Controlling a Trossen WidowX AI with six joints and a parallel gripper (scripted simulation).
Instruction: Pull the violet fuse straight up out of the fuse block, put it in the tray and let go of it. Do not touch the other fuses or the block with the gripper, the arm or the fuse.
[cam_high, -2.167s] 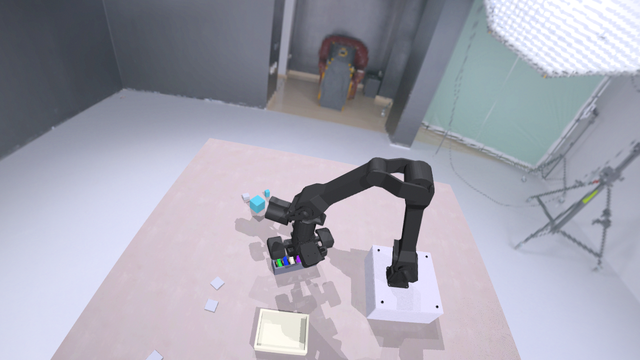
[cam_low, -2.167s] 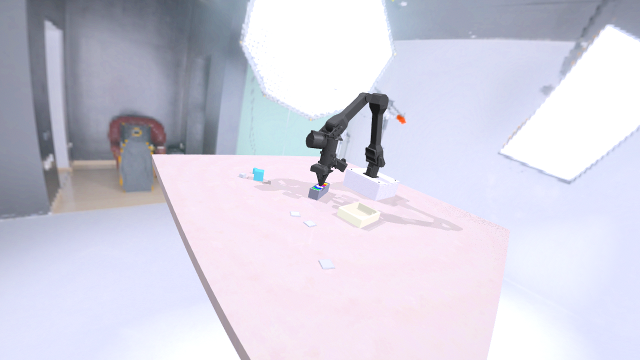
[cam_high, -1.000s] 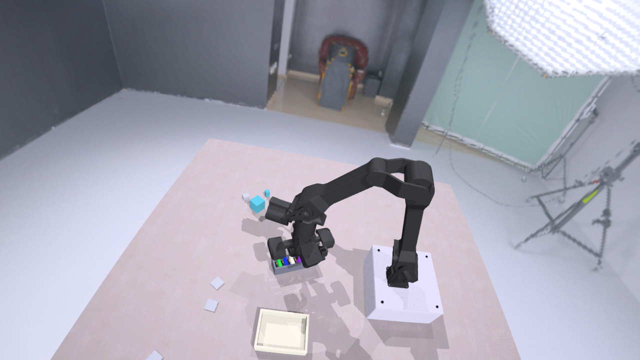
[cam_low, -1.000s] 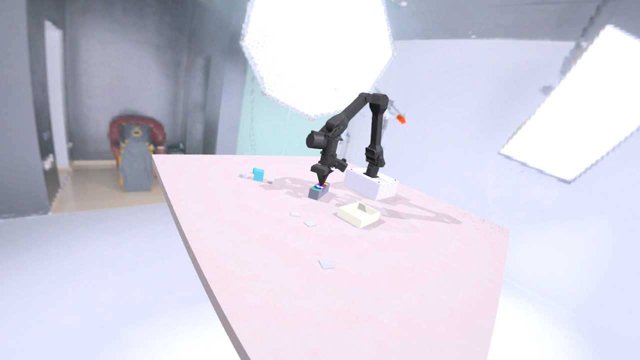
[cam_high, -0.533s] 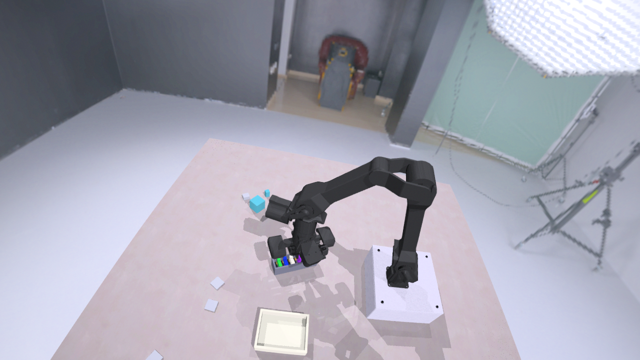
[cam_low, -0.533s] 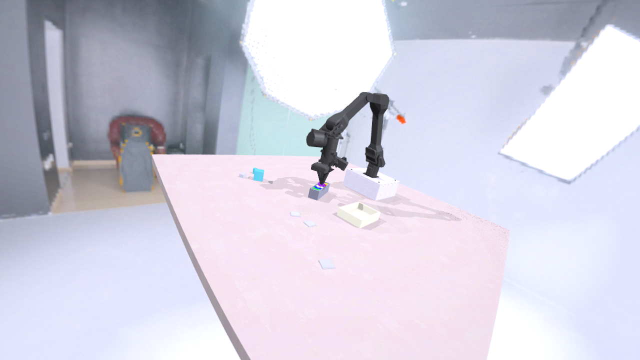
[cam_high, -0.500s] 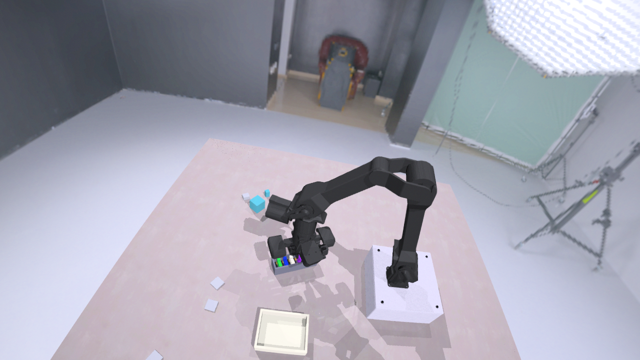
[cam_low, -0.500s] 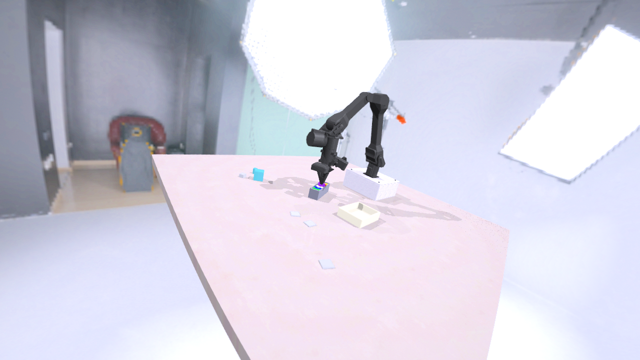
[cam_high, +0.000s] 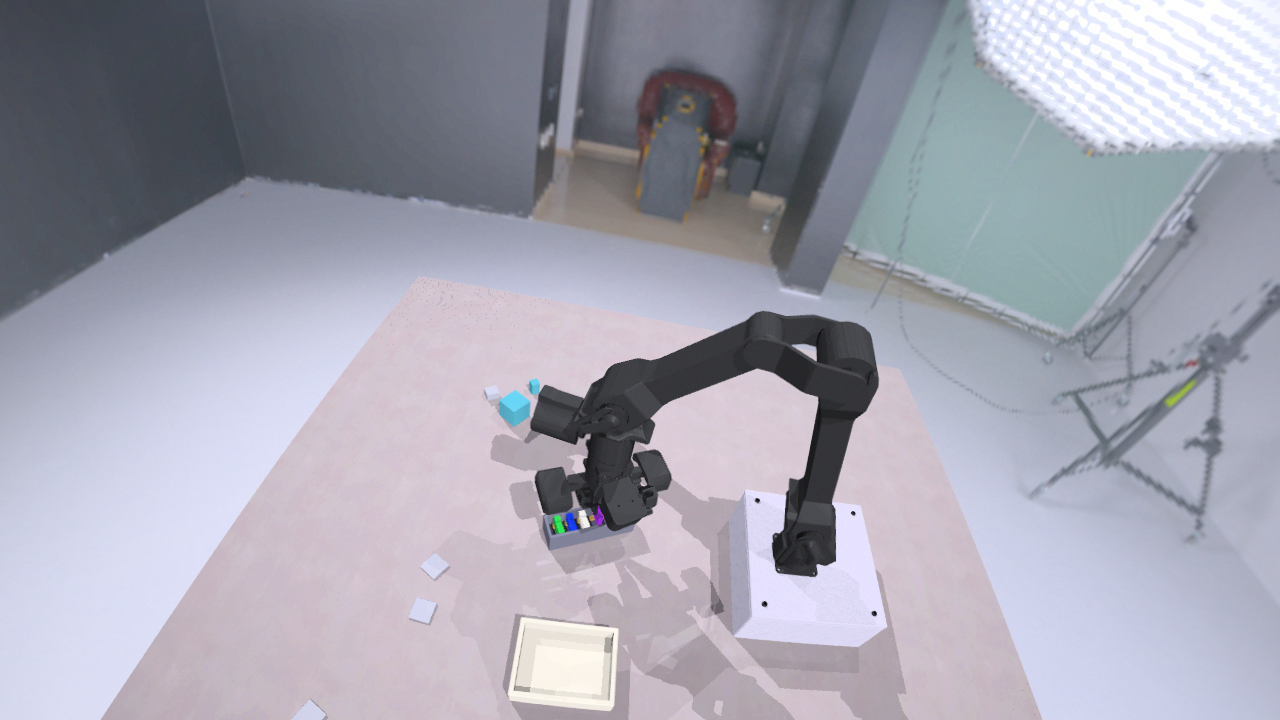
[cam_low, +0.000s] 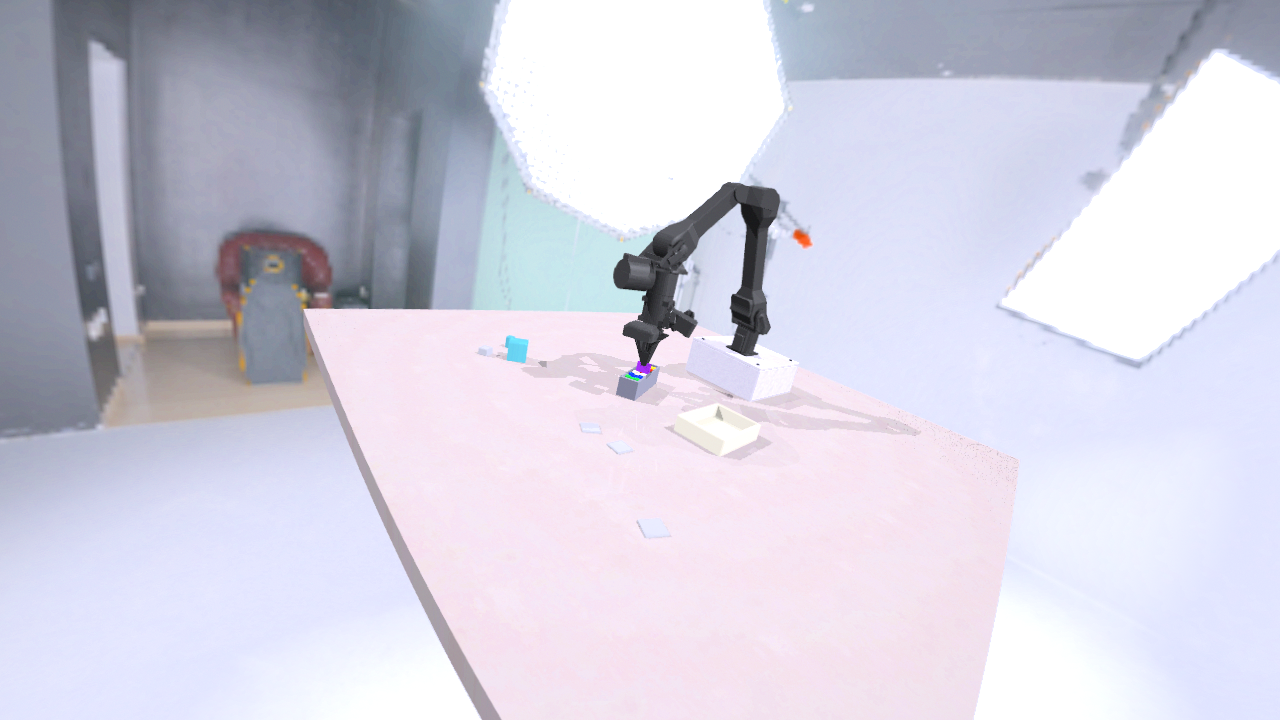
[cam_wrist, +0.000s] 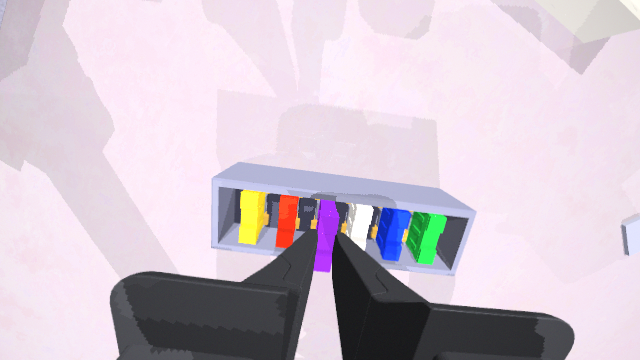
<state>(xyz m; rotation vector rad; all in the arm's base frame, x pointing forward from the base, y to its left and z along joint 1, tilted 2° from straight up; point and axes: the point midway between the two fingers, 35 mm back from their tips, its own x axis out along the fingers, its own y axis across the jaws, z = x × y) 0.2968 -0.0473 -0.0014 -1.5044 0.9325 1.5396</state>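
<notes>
Right now the white fuse is 2 cm ahead of my gripper tip, 1 cm to the left of it and 3 cm below it. Round my gripper tip: violet fuse 1 cm below; then red fuse 2 cm behind, 1 cm to the right, 3 cm below; then blue fuse 4 cm ahead, 2 cm to the left, 3 cm below.
</notes>
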